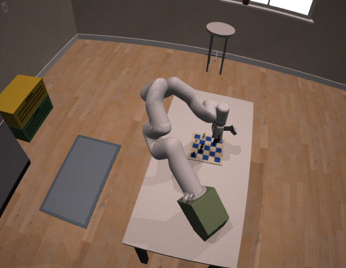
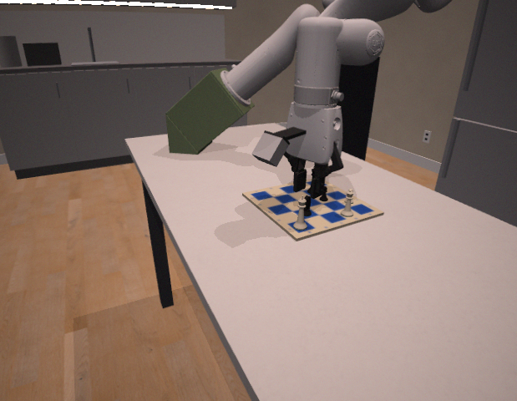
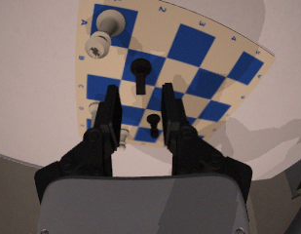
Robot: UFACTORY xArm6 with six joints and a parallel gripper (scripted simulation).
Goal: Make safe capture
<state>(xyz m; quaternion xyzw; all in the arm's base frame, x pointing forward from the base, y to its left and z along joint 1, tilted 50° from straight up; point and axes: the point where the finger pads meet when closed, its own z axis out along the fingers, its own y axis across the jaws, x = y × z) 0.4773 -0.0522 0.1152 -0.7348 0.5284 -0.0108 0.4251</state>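
Right now my hand is 50 mm above the black knight. From my hand the other things lie so: black pawn (60 mm to the left, 50 mm below, 50 mm behind); white piece (50 mm ahead, 30 mm to the right, 30 mm below); blue-and-tan chessboard (70 mm below, 50 mm behind, 30 mm to the left).
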